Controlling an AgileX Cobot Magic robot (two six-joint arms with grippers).
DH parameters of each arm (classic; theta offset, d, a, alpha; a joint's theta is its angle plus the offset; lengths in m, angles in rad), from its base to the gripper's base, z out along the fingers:
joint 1: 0 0.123 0 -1.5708
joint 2: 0.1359 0 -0.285 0
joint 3: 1.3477 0 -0.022 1.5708
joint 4: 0 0.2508 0 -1.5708
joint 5: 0 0 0.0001 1.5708
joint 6: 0 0.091 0 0
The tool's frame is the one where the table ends.
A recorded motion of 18 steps. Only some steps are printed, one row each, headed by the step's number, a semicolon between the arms.
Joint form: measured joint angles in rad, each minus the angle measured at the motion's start. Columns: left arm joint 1, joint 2, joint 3, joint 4, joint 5, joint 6; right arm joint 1, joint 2, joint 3, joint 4, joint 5, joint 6.
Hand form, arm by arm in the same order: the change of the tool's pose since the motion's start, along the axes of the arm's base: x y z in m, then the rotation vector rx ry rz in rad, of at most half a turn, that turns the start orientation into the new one. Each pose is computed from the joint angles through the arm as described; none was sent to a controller.
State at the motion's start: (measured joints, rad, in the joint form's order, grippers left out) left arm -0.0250 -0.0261 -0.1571 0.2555 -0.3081 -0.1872; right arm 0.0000 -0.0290 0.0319 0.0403 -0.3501 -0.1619
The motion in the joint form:
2: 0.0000 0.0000 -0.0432 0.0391 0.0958 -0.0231; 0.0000 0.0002 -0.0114 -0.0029 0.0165 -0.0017
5: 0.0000 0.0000 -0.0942 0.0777 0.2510 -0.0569; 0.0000 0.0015 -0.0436 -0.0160 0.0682 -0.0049
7: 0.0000 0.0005 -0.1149 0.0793 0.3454 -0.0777; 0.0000 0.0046 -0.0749 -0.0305 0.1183 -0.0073
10: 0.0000 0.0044 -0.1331 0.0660 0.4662 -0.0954; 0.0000 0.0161 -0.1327 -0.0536 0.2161 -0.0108
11: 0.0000 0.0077 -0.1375 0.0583 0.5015 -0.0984; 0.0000 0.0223 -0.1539 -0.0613 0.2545 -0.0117
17: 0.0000 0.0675 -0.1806 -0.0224 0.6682 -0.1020; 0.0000 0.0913 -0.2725 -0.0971 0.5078 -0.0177
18: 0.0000 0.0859 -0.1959 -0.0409 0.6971 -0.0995; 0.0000 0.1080 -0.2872 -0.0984 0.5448 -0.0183
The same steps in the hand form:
2: -0.0015 0.0014 0.0061 0.0114 0.0503 0.0242; -0.0003 0.0001 0.0024 -0.0045 0.0053 -0.0003
5: -0.0025 0.0053 0.0099 0.0042 0.1489 0.0662; -0.0010 0.0006 0.0087 -0.0206 0.0261 -0.0015
7: -0.0024 0.0082 0.0087 -0.0224 0.2196 0.0856; -0.0018 0.0010 0.0146 -0.0373 0.0480 -0.0036
10: -0.0012 0.0115 0.0043 -0.0624 0.3216 0.1079; -0.0028 0.0014 0.0248 -0.0632 0.0996 -0.0087
11: -0.0006 0.0124 0.0025 -0.0751 0.3548 0.1133; -0.0030 0.0014 0.0281 -0.0714 0.1230 -0.0109
17: 0.0058 0.0142 -0.0009 -0.1571 0.5387 0.1145; 0.0000 0.0004 0.0412 -0.1094 0.3270 -0.0253
18: 0.0072 0.0141 0.0006 -0.1712 0.5716 0.1119; 0.0015 0.0002 0.0419 -0.1109 0.3660 -0.0258

